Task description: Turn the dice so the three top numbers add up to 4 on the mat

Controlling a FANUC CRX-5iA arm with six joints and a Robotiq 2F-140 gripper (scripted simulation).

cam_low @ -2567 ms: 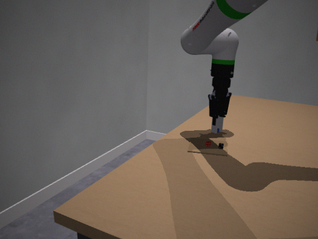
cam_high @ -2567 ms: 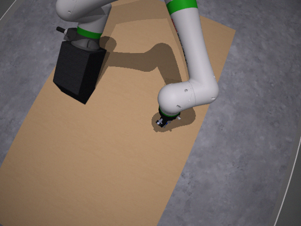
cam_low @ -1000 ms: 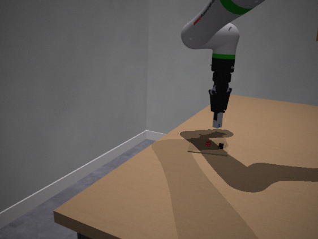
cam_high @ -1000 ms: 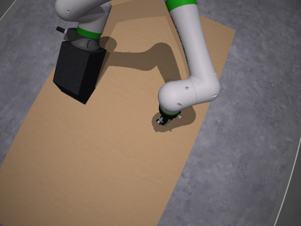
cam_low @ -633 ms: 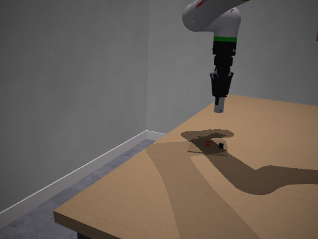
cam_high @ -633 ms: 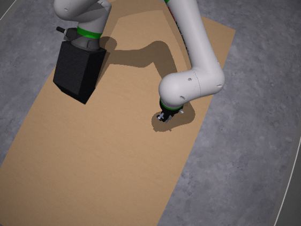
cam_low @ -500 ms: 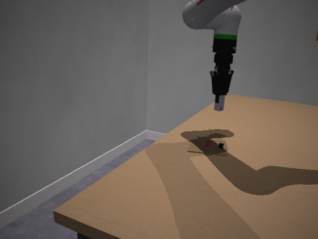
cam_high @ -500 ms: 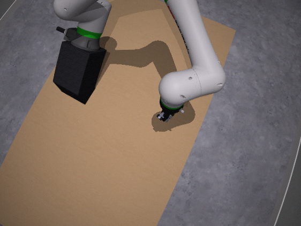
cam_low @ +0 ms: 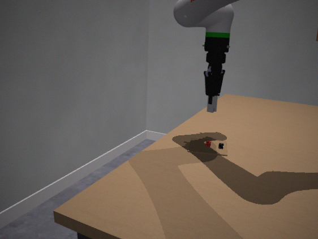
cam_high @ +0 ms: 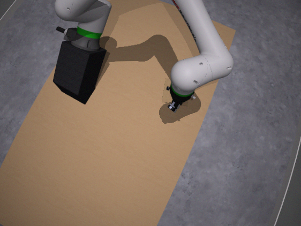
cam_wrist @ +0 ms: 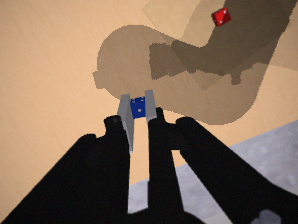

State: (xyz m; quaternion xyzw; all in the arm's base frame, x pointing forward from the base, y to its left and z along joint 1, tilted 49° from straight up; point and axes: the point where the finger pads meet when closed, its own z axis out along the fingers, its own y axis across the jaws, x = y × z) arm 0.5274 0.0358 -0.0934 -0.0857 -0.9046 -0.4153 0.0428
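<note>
The red die is 120 mm to the left of my hand, 120 mm below it and 40 mm behind it. Round my hand: blue die: 30 mm below; then black die: 120 mm to the left, 120 mm below, 90 mm behind; then tan mat: 130 mm below, 120 mm to the left, 40 mm behind.
</note>
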